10 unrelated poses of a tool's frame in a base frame.
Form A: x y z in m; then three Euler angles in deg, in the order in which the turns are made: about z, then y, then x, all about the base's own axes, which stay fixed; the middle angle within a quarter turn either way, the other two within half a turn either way.
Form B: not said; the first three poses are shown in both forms.
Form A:
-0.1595 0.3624 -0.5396 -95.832 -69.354 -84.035
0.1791 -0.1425 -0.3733 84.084 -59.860 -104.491
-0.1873 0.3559 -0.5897 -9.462 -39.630 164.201
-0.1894 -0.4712 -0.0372 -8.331 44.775 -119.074
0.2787 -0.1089 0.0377 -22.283 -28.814 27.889
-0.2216 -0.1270 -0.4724 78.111 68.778 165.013
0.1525 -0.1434 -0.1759 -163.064 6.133 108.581
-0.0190 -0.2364 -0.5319 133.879 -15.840 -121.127
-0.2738 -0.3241 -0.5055 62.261 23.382 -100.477
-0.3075 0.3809 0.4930 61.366 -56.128 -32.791
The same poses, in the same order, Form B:
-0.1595 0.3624 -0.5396 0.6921 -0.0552 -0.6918 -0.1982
0.1791 -0.1425 -0.3733 0.1299 -0.7134 0.2320 0.6483
-0.1873 0.3559 -0.5897 0.1012 0.9325 0.0304 -0.3453
-0.1894 -0.4712 -0.0372 0.4437 -0.8089 0.1347 -0.3615
0.2787 -0.1089 0.0377 0.9107 0.2757 -0.1918 -0.2405
-0.2216 -0.1270 -0.4724 0.2693 -0.6818 0.4583 -0.5027
0.1525 -0.1434 -0.1759 0.1288 0.0885 0.8066 -0.5701
-0.0190 -0.2364 -0.5319 0.0803 -0.4002 0.7671 0.4949
-0.2738 -0.3241 -0.5055 0.6167 -0.5774 0.5001 0.1905
-0.3075 0.3809 0.4930 0.6603 -0.4445 -0.2610 0.5462

